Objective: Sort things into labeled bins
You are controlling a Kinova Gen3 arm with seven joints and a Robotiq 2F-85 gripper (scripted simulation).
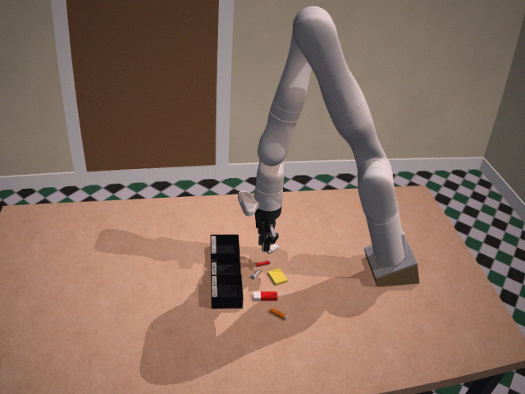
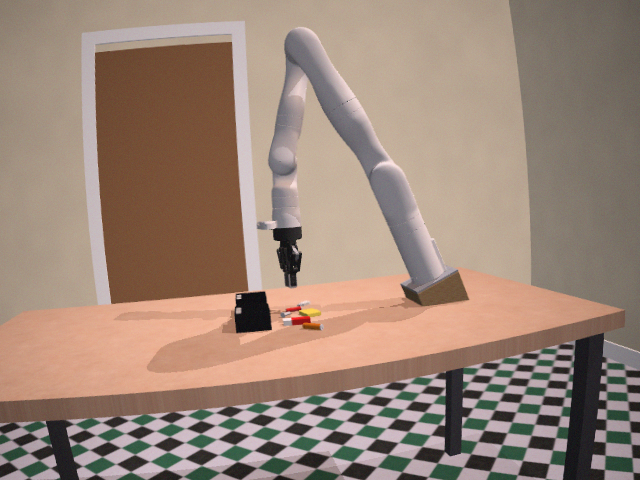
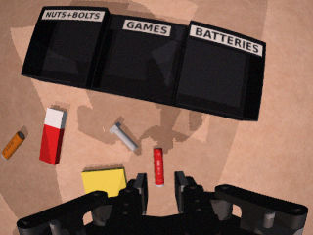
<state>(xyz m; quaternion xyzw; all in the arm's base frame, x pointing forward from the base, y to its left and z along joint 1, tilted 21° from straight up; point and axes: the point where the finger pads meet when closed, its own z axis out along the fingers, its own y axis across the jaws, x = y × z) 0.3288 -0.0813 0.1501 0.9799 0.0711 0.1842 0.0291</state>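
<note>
My hand is 8 cm above the red battery. From my hand the other things lie so: bolt: 8 cm below, 5 cm to the left, 3 cm ahead; then yellow block: 8 cm below, 6 cm to the left, 3 cm behind; then USB stick: 8 cm below, 6 cm to the right, 4 cm behind.
</note>
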